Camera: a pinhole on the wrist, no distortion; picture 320 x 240 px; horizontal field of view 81.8 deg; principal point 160.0 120.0 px. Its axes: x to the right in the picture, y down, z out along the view. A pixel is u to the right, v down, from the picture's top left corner.
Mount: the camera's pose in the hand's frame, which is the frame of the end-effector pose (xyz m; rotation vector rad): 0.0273 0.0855 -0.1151 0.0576 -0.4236 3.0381
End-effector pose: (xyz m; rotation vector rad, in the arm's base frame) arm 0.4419 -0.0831 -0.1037 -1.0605 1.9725 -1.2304
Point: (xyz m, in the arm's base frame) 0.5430 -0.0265 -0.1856
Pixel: 280.3 103.2
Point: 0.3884 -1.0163 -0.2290
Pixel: outside the picture
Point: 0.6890 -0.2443 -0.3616
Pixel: 170.7 56.1
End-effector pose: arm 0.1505 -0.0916 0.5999 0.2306 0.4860 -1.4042
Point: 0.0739 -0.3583 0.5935
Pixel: 14.5 205.2
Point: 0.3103 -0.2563 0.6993
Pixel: 114.4 43.2
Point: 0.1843 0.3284 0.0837
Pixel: behind the camera
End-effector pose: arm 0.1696 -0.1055 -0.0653 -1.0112 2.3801 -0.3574
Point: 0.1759 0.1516 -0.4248
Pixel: outside the picture
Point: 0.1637 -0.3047 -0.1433
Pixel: 38.1 212.7
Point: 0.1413 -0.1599 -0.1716
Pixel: 102.6 121.4
